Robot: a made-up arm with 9 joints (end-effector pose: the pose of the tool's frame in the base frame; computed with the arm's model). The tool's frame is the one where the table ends.
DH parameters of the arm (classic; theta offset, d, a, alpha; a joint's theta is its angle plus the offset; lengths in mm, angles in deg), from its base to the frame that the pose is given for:
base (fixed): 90 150 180 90
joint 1: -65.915 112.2 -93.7 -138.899
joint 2: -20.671 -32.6 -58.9 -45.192
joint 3: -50.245 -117 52.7 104.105
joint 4: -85.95 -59.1 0 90
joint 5: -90 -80 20 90
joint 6: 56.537 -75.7 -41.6 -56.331
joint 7: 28.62 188.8 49 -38.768
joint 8: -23.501 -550.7 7 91.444
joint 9: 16.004 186.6 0 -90
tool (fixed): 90 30 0 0
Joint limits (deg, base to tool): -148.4..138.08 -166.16..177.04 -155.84..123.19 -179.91..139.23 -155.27..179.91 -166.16..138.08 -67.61..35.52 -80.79..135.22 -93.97..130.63
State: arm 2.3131 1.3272 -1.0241 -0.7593 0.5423 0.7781 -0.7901 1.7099 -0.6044
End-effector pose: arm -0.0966 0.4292 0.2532 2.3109 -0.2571 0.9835
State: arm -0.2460 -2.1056 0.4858 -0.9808 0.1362 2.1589 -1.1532 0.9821 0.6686
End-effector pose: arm 0.2940 0.4443 0.1224 -0.2786 0.9709 -1.0727
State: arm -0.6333 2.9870 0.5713 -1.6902 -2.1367 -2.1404 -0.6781 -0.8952 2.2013
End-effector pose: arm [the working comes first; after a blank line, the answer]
Working (the frame after each row of the table, in the pose's form):
after base (fixed): 0.0000 0.1800 0.1500 1.2092 1.2092 1.2092
after joint 1: 0.1122 0.1998 0.2416 -1.9387 0.8980 1.7893
after joint 2: 0.1558 0.1894 0.1914 -0.8315 -1.3674 -1.4487
after joint 3: 0.1393 0.0645 0.2157 0.3561 -2.2191 0.1804
after joint 4: 0.1832 0.0793 0.2524 -1.5638 0.4399 0.9824
after joint 5: 0.1931 -0.0025 0.2564 0.4982 -2.7624 0.0383
after joint 6: 0.2190 0.0453 0.3235 1.3028 -1.4732 -1.0118
after joint 7: 0.0370 -0.0009 0.2705 0.9557 -0.8575 -1.4107
after joint 8: 0.5395 0.0146 0.0454 -1.1762 1.6367 1.4382
after joint 9: 0.5236 0.1973 0.0111 1.8802 0.3072 2.4409

0.5525 0.2012 0.0184 -1.1865 0.8532 -1.3620
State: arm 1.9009 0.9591 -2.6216 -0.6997 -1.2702 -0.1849 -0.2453 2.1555 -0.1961
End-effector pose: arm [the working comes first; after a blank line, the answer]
Working (the frame after each row of the table, in the pose's form):
after base (fixed): 0.0000 0.1800 0.1500 1.2092 1.2092 1.2092
after joint 1: 0.1122 0.1115 0.0861 -0.0809 -1.1294 1.0926
after joint 2: 0.1586 0.0734 0.0555 -0.9381 -1.7532 1.1123
after joint 3: 0.2869 0.0712 0.0559 -1.9207 1.3757 0.2798
after joint 4: 0.2729 0.0314 0.0972 -0.8479 -1.0847 0.2184
after joint 5: 0.3299 -0.0229 0.0725 -1.3150 2.4371 0.5713
after joint 6: 0.3642 -0.0536 0.1456 -0.3458 2.2820 2.0856
after joint 7: 0.2918 0.1269 0.1306 -0.0206 -1.4378 -2.6313
after joint 8: 0.3250 -0.3382 -0.1625 0.5520 -1.2483 -0.3003
after joint 9: 0.1477 -0.3812 -0.1232 -0.8493 -0.7514 -1.0851

0.1446 -0.3550 -0.1088 -1.0750 0.0658 0.3267
